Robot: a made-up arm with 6 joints. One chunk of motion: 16 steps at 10 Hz.
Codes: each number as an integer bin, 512 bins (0 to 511) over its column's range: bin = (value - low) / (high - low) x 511, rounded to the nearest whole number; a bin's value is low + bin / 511 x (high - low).
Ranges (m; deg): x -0.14..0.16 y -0.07..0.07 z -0.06..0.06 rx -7..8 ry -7..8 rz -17..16
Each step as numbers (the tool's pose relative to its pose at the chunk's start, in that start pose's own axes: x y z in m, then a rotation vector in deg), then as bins.
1 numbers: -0.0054 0.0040 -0.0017 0.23 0.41 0.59
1 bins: 229 270 248 246 252 272
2 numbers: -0.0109 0.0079 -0.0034 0.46 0.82 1.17
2 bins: 220 284 241 254 266 281
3 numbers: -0.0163 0.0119 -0.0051 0.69 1.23 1.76
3 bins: 211 299 234 262 280 290
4 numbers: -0.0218 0.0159 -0.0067 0.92 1.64 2.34
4 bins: 201 314 227 270 294 299
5 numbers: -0.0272 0.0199 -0.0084 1.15 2.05 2.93
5 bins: 192 328 220 278 308 309
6 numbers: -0.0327 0.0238 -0.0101 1.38 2.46 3.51
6 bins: 183 342 212 285 322 318
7 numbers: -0.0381 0.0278 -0.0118 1.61 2.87 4.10
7 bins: 174 357 205 293 336 327
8 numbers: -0.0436 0.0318 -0.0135 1.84 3.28 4.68
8 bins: 164 372 198 301 350 336
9 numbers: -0.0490 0.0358 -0.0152 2.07 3.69 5.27
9 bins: 155 386 191 309 364 345
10 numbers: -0.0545 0.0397 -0.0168 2.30 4.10 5.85
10 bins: 146 400 184 317 378 354
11 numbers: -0.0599 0.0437 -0.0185 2.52 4.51 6.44
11 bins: 136 415 177 324 392 363
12 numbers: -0.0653 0.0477 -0.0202 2.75 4.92 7.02
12 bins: 127 430 169 332 406 372
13 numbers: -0.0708 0.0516 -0.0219 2.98 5.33 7.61
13 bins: 118 444 162 340 420 381
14 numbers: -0.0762 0.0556 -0.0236 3.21 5.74 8.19
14 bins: 109 458 155 348 434 390
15 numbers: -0.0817 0.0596 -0.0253 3.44 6.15 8.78
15 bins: 99 473 148 356 448 399
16 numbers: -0.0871 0.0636 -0.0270 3.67 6.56 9.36
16 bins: 90 488 141 363 462 408
